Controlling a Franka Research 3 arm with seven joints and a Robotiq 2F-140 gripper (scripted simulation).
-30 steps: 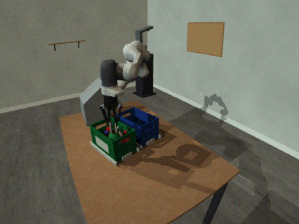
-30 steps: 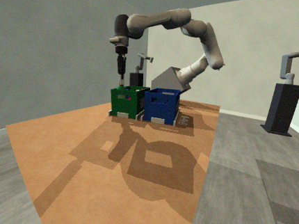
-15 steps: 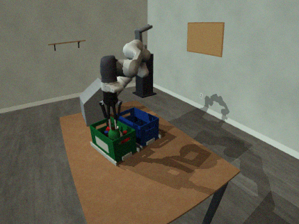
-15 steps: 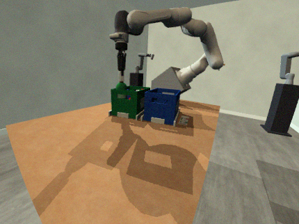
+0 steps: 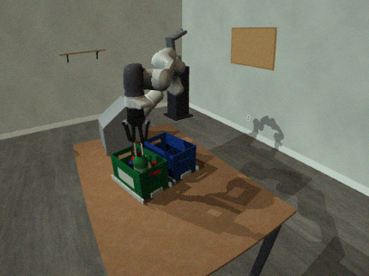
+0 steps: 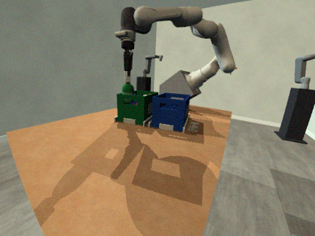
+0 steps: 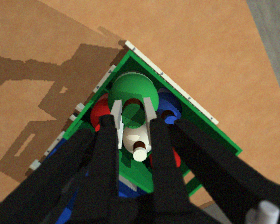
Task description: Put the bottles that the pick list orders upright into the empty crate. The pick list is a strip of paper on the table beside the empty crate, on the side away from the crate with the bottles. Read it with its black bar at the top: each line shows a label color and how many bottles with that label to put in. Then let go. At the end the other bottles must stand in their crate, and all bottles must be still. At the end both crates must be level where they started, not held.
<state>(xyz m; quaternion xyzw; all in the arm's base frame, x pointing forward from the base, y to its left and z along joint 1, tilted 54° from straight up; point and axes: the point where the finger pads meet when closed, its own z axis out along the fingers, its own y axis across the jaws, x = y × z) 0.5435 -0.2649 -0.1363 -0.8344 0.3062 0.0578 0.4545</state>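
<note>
Now: the green bottle 80 mm below my hand. Also, from my hand: white bottle (100 mm behind, 70 mm to the left, 190 mm below); green crate (90 mm behind, 30 mm to the left, 200 mm below); blue-capped bottle (80 mm behind, 20 mm to the right, 190 mm below).
</note>
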